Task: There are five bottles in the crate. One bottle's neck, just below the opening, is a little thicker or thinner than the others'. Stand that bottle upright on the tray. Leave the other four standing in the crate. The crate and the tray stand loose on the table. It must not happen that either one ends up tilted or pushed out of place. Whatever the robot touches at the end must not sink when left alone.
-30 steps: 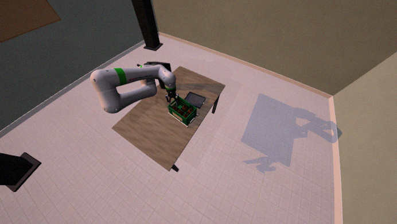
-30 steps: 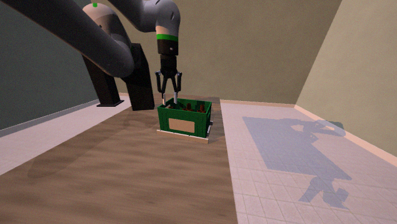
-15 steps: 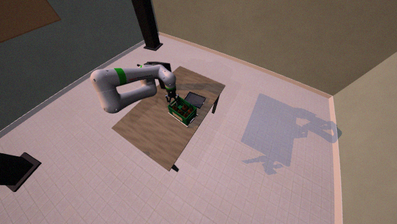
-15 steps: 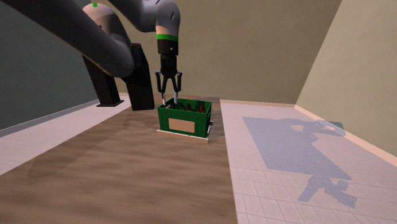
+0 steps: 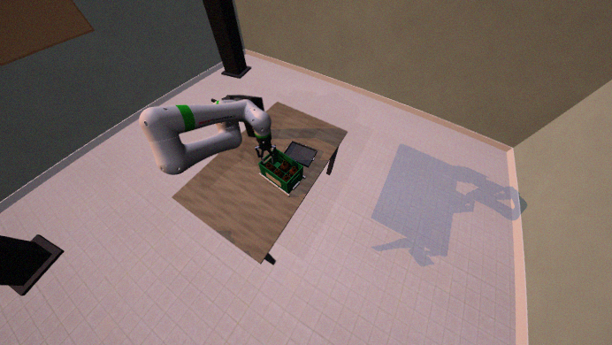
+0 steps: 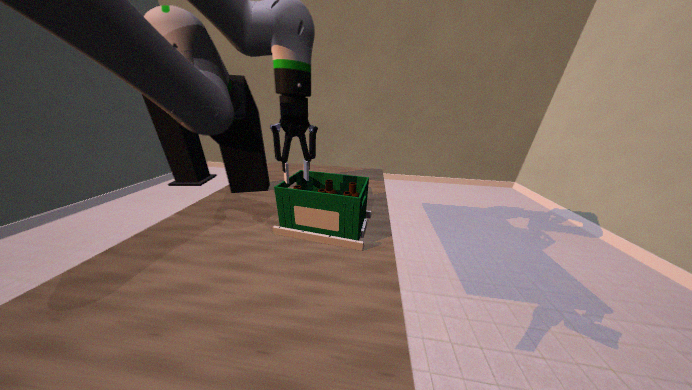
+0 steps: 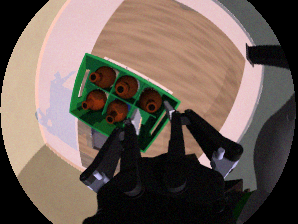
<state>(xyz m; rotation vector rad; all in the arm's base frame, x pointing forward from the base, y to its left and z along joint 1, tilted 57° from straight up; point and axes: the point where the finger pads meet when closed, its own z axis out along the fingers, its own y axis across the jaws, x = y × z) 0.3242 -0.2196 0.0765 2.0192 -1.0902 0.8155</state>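
The brown bottle lies 130 mm below my hand, 80 mm ahead of it and 30 mm to the right of it. Also, from my hand: dark tray: 280 mm to the left, 200 mm below, 140 mm ahead; green crate: 130 mm below, 90 mm ahead, 10 mm to the left.
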